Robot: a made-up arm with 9 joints. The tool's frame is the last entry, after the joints.
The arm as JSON. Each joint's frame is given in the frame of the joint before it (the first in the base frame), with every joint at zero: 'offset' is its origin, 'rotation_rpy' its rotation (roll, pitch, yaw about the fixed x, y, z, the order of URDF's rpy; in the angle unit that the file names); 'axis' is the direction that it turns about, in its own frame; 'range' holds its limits. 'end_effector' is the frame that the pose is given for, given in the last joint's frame.
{
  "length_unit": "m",
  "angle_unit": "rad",
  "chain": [
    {
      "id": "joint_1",
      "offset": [
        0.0,
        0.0,
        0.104
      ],
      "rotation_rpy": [
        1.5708,
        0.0,
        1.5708
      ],
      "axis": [
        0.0,
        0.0,
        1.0
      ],
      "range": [
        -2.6,
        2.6
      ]
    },
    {
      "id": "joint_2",
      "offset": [
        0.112,
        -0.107,
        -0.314
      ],
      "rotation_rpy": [
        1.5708,
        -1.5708,
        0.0
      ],
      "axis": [
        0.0,
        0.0,
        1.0
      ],
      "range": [
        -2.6,
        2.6
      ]
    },
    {
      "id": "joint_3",
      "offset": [
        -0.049,
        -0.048,
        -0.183
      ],
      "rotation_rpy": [
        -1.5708,
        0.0,
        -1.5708
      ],
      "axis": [
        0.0,
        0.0,
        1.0
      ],
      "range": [
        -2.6,
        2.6
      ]
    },
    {
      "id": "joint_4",
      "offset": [
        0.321,
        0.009,
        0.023
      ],
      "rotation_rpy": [
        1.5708,
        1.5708,
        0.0
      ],
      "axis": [
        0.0,
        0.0,
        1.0
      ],
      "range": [
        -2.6,
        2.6
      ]
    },
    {
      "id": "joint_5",
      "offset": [
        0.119,
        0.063,
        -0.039
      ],
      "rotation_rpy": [
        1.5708,
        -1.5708,
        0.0
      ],
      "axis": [
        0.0,
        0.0,
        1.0
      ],
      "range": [
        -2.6,
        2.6
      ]
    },
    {
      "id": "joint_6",
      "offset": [
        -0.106,
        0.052,
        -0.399
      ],
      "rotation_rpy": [
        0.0,
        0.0,
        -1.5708
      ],
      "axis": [
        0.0,
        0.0,
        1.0
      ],
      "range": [
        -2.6,
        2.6
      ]
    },
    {
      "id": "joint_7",
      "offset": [
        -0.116,
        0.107,
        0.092
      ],
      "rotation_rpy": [
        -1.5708,
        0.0,
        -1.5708
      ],
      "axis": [
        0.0,
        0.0,
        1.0
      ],
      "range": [
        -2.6,
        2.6
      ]
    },
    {
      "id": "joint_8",
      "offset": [
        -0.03,
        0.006,
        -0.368
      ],
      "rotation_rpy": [
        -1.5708,
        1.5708,
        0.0
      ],
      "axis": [
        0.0,
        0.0,
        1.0
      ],
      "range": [
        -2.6,
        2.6
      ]
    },
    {
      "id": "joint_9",
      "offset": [
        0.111,
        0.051,
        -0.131
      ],
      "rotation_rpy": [
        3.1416,
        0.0,
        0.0
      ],
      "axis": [
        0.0,
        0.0,
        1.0
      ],
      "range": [
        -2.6,
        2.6
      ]
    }
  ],
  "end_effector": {
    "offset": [
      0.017,
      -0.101,
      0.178
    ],
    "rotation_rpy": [
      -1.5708,
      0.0,
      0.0
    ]
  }
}
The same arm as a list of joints. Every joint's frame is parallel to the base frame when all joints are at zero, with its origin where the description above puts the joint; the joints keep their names.
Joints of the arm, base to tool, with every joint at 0 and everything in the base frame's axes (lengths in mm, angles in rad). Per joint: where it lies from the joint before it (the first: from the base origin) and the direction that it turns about. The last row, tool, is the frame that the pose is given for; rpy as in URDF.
joint_1: axis 1 0 0 origin 0.0 0.0 104.0
joint_2: axis 0 0 -1 origin -314.0 112.0 -107.0
joint_3: axis 1 0 0 origin -49.0 48.0 183.0
joint_4: axis 0 0 -1 origin 23.0 321.0 9.0
joint_5: axis 0 -1 0 origin -119.0 63.0 39.0
joint_6: axis 0 -1 0 origin 52.0 399.0 106.0
joint_7: axis -1 0 0 origin 116.0 -92.0 -107.0
joint_8: axis 0 1 0 origin 368.0 6.0 -30.0
joint_9: axis 0 -1 0 origin 111.0 -131.0 -51.0
tool: origin 17.0 -178.0 -101.0 rpy 0.0000 0.0000 0.0000
Joint limits (rad, base to tool): -2.6000..2.6000 -2.6000..2.6000 -2.6000..2.6000 -2.6000..2.6000 -2.6000..2.6000 -2.6000..2.6000 -2.6000..2.6000 -2.6000..2.6000 -2.6000..2.6000

